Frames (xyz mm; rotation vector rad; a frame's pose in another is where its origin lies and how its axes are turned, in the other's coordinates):
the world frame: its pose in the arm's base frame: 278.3 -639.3 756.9 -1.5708 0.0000 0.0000
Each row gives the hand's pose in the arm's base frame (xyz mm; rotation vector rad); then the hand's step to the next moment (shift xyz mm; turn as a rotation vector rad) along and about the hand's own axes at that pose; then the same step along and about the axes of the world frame.
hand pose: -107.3 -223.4 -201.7 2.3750 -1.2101 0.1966
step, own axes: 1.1 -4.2 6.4 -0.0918 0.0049 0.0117
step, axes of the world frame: 3.5 6.7 -1.7 -0.0601 0.0388 0.0589
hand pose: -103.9 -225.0 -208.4 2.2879 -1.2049 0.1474
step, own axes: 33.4 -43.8 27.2 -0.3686 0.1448 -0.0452
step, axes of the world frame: 50.4 29.9 -18.6 -0.3264 0.0260 0.2273
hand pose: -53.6 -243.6 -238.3 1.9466 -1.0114 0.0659
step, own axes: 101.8 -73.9 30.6 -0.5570 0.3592 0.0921
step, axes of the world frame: 106.9 27.0 -67.8 -0.6407 0.0348 0.1898
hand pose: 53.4 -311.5 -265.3 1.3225 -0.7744 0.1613
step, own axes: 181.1 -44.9 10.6 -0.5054 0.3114 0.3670
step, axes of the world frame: 153.9 -71.0 -78.8 -0.6914 0.0318 -0.0894
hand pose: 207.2 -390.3 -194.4 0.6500 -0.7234 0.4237
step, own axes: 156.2 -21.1 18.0 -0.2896 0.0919 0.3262
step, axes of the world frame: 109.7 -114.4 -6.4 -0.4020 -0.0136 -0.1922
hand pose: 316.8 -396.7 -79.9 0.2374 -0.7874 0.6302
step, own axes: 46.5 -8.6 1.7 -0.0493 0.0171 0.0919
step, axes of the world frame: 29.1 -35.0 12.8 -0.0906 -0.0274 -0.0470
